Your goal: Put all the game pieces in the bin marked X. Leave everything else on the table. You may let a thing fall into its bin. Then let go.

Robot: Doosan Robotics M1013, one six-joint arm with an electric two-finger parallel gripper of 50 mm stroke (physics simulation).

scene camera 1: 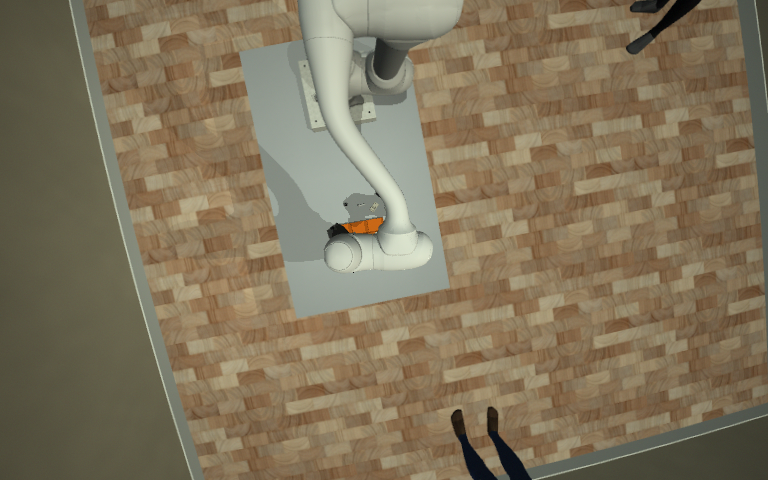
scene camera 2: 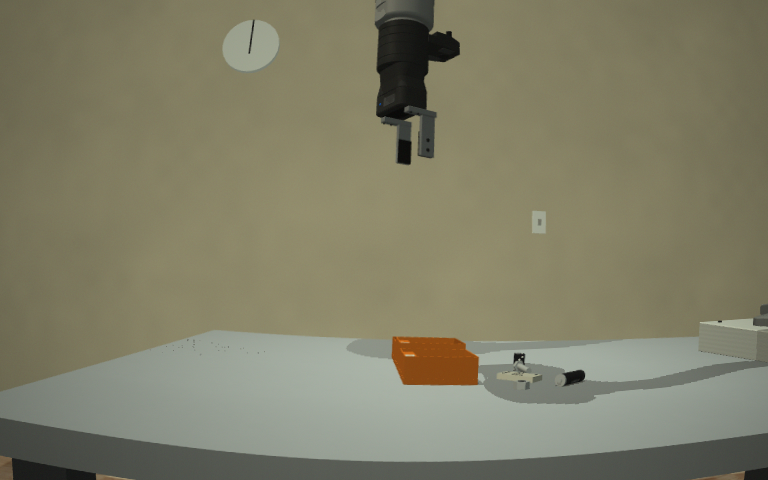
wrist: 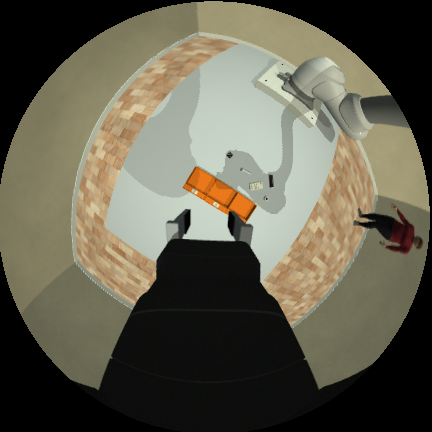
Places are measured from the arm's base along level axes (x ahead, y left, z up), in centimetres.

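Where they show: gripper, fingertip midpoint: (scene camera 2: 414, 160) (wrist: 208, 217); arm's base, link origin: (wrist: 298, 89).
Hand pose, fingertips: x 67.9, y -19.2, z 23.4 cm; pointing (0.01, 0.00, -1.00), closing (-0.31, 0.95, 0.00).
Each offset is from my fingertips to the top centre of the thing.
A black die with light dots @[dx -16.8, dy +1.1, dz -27.0 cm] (scene camera 1: 345, 203) (scene camera 2: 519, 358) (wrist: 229, 155) stands on the table. A flat cream domino with dark dots @[dx -10.2, dy +14.3, dz -27.9 cm] (scene camera 1: 373, 207) (scene camera 2: 512, 376) (wrist: 256, 185) lies on the table near the bins. Three joined orange bins @[dx -2.0, dy +3.3, dz -24.7 cm] (scene camera 2: 438, 369) (wrist: 221, 192) stand beside these pieces; their small white labels are too small to read, so I cannot tell which is X. My gripper (scene camera 2: 414, 160) (wrist: 208, 217) is open and empty, high above the table. In scene camera 1 the arm hides the gripper's fingers and part of the bins.
A small bolt @[dx -13.6, dy +8.7, dz -27.3 cm] (scene camera 2: 523, 368) (wrist: 245, 170) lies between die and domino. A black cylinder @[dx -14.4, dy +19.3, dz -27.2 cm] (scene camera 2: 572, 377) (wrist: 271, 181) and a small grey nut @[dx -7.6, dy +20.0, dz -27.8 cm] (scene camera 2: 522, 385) (wrist: 266, 198) lie near the domino. The arm's pale base plate (scene camera 1: 314, 121) (wrist: 265, 82) is at the table's far end.
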